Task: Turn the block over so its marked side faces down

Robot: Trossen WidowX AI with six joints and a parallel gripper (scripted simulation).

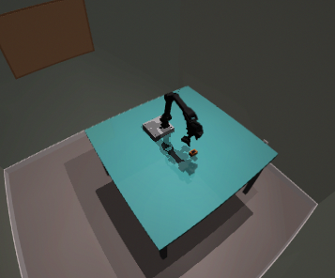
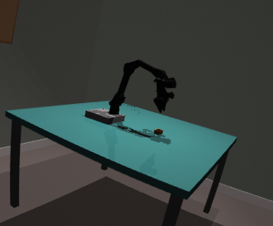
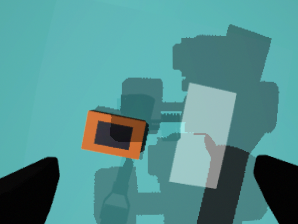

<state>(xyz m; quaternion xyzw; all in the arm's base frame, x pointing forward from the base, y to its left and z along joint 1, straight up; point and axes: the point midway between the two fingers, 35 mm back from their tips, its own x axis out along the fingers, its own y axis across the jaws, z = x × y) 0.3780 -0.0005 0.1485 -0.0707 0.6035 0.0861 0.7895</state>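
My gripper tip is 140 mm above the orange block, 30 mm to the right of it and 10 mm past it.
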